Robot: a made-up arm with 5 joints.
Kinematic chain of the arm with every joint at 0, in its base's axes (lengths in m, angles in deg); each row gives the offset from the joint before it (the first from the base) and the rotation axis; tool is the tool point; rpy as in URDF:
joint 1: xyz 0.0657 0 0.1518 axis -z
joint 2: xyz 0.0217 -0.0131 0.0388 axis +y
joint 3: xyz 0.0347 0 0.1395 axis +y
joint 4: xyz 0.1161 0 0.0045 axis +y
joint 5: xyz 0.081 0.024 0 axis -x
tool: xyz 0 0 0 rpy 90 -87.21 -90
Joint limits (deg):
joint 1: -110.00..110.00
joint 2: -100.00..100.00
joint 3: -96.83..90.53
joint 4: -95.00..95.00
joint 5: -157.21..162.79
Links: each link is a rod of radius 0.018 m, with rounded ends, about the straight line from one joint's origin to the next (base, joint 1, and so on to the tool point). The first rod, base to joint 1, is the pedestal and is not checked.
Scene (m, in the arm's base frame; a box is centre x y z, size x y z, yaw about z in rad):
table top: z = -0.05
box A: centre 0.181 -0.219 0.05 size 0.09 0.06 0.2 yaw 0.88
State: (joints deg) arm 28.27 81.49 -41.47 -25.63 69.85
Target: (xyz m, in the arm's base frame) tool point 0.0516 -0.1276 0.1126
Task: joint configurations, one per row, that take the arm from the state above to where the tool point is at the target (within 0.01 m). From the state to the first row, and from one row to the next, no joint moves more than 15 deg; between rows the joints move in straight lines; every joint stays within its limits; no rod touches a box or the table.
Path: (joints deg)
1: 35.81 68.80 -37.19 -17.90 79.63
2: 43.36 56.10 -32.91 -10.16 89.41
3: 50.90 43.41 -28.63 -2.43 99.19
4: 58.44 30.71 -24.34 5.30 108.97
5: 65.99 18.02 -20.06 13.04 118.75
6: 74.79 16.82 -8.91 25.88 114.13
7: 83.59 15.63 2.24 38.73 109.51
8: 92.39 14.44 13.39 51.58 104.90
9: 101.20 13.25 24.54 64.42 100.28
10: 110.00 12.06 35.68 77.27 95.67
11: 107.06 17.39 38.58 64.46 87.06
12: 104.12 22.72 41.47 51.65 78.46
13: 101.18 28.05 44.37 38.85 69.85

